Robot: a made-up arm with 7 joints.
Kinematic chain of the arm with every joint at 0, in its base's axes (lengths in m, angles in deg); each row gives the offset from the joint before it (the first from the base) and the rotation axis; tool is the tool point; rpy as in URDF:
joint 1: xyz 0 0 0.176 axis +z
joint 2: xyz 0 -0.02 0.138 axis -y
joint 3: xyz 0 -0.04 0.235 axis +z
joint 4: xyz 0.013 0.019 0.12 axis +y
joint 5: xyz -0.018 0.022 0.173 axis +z
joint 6: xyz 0 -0.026 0.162 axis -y
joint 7: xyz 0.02 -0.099 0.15 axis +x
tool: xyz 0 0 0 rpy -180 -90 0
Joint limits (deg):
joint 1: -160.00..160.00
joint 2: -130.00..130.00
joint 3: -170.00..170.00
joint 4: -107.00..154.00
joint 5: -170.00..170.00
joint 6: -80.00..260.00
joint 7: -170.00..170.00
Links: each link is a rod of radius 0.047 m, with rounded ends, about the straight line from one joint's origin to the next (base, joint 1, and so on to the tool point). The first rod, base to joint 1, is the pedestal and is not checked.
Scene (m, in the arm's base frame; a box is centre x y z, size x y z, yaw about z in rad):
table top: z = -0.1
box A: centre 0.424 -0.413 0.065 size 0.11 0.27 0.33 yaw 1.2
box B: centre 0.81 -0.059 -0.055 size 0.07 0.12 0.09 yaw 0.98
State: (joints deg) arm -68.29 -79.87 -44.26 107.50 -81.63 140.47 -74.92
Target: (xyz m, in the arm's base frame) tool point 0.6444 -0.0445 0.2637
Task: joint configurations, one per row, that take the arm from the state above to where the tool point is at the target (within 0.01 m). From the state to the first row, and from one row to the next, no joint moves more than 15 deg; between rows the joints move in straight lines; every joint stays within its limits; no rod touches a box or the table.
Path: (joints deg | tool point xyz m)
1: -54.40 -65.41 -38.58 101.98 -66.71 139.14 -86.78 | 0.1918 -0.5418 0.2609
2: -40.51 -50.95 -32.90 96.45 -51.78 137.82 -98.64 | 0.3222 -0.4869 0.4394
3: -26.62 -36.49 -27.22 90.93 -36.86 136.49 -110.50 | 0.3789 -0.3764 0.6082
4: -19.11 -47.55 -25.19 85.38 -51.21 131.54 -98.64 | 0.5193 -0.2967 0.5138
5: -11.59 -58.60 -23.16 79.83 -65.57 126.58 -86.78 | 0.6120 -0.1791 0.3954
6: -4.07 -69.65 -21.13 74.28 -79.93 121.63 -74.92 | 0.6444 -0.0445 0.2637

